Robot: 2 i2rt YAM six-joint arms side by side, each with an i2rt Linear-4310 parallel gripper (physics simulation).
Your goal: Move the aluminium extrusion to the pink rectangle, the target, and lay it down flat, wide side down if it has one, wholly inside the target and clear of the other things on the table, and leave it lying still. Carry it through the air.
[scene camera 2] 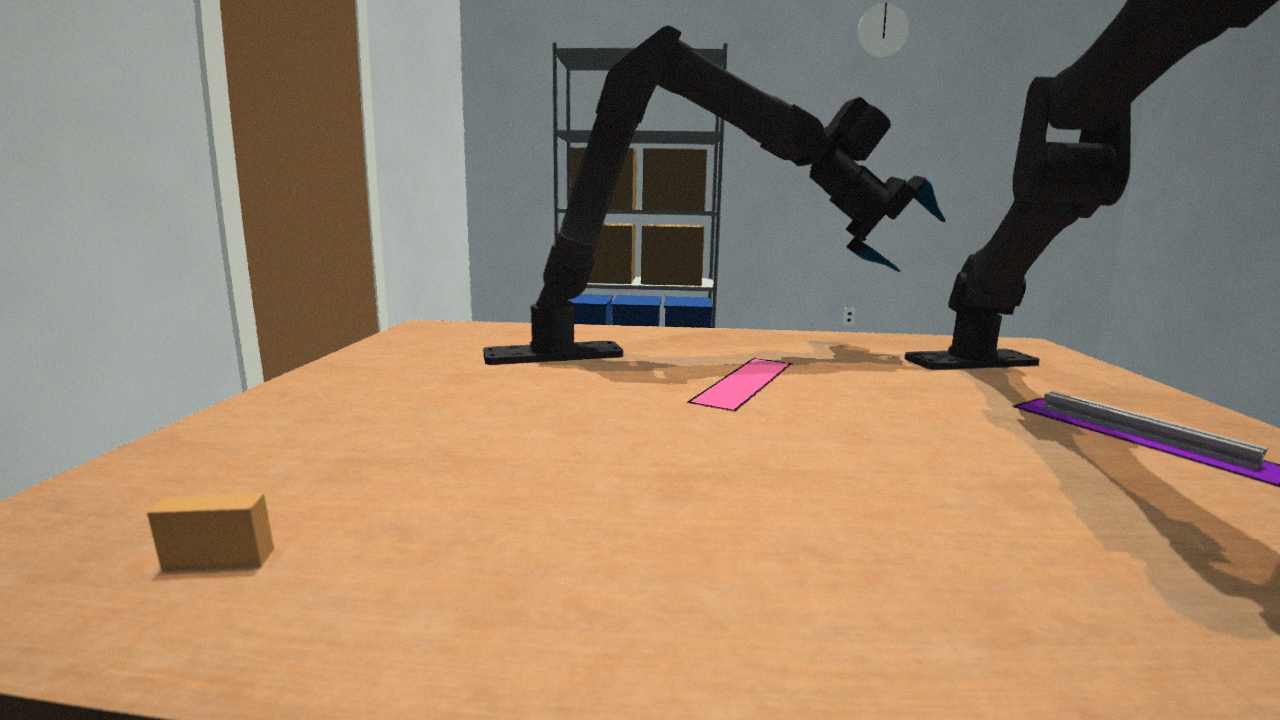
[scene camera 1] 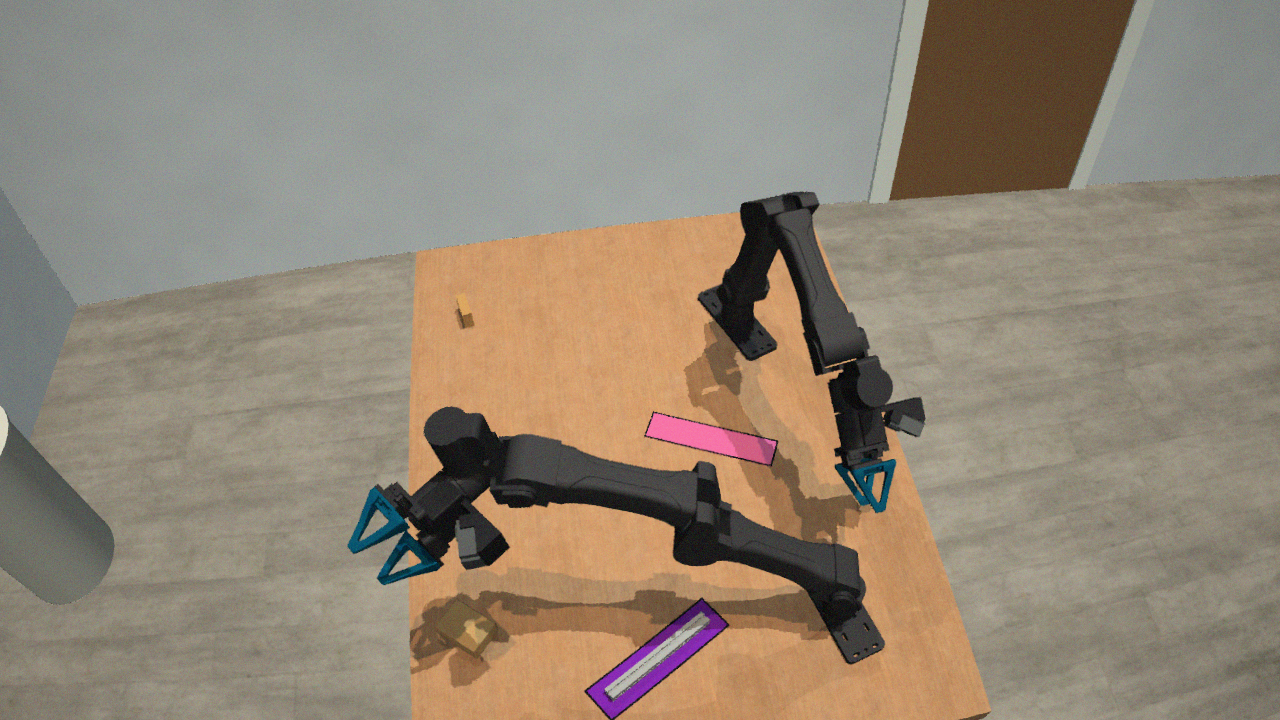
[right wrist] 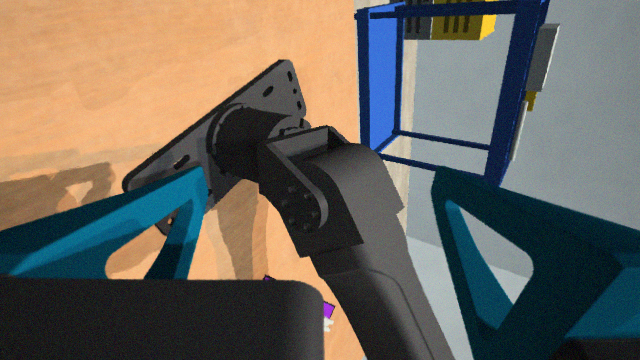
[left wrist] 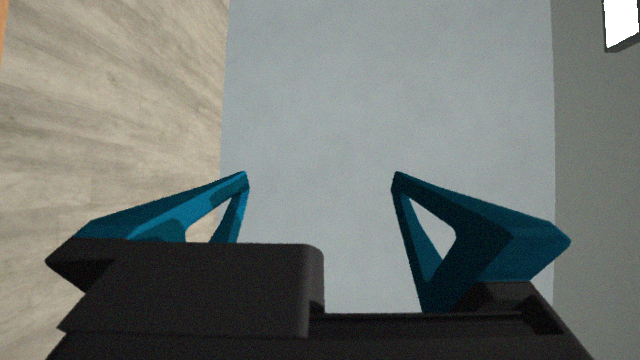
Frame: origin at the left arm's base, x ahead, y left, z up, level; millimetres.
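Seen in the pictures: left gripper, fingertip midpoint: point(scene camera 1: 365, 566) point(left wrist: 320, 179); right gripper, fingertip midpoint: point(scene camera 2: 920, 246) point(scene camera 1: 872, 508) point(right wrist: 319, 179); left arm's base, origin of the base link: point(scene camera 2: 971, 361) point(scene camera 1: 838, 606) point(right wrist: 231, 139); right arm's base, origin of the base link: point(scene camera 2: 553, 355) point(scene camera 1: 736, 322).
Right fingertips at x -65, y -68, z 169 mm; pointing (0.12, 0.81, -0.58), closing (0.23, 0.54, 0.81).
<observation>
Offsets run from my right fingertips to a thing's top centre. "*": to the spot under its first point.
The silver aluminium extrusion {dx +369, dy +29, dz -149 mm} point(scene camera 1: 656, 656) point(scene camera 2: 1154, 429) lies flat on the purple rectangle {* dx +473, dy +51, dz -168 mm} point(scene camera 1: 601, 694) point(scene camera 2: 1272, 474); a bit of its end {* dx +459, dy +57, dz -154 mm} point(right wrist: 327, 325) shows in the right wrist view. The pink rectangle {* dx +114, dy -323, dz -168 mm} point(scene camera 1: 711, 437) point(scene camera 2: 741, 385), the target, lies in the middle of the table with nothing on it. My left gripper point(scene camera 1: 363, 564) point(left wrist: 320, 179) is open and empty, high at the table's left edge in scene camera 1, well away from the extrusion. My right gripper point(scene camera 1: 877, 509) point(scene camera 2: 921, 245) is open and empty, raised to the right of the pink rectangle in scene camera 1.
A small tan block {dx +449, dy -794, dz -129 mm} point(scene camera 1: 464, 310) point(scene camera 2: 211, 531) stands at the far left in scene camera 1. A larger olive-tan block {dx +635, dy -127, dz -139 mm} point(scene camera 1: 467, 626) stands near the left edge, in shadow. The left arm point(scene camera 1: 608, 479) spans the table between the pink and purple rectangles. A blue frame point(right wrist: 367, 80) stands beyond the table.
</observation>
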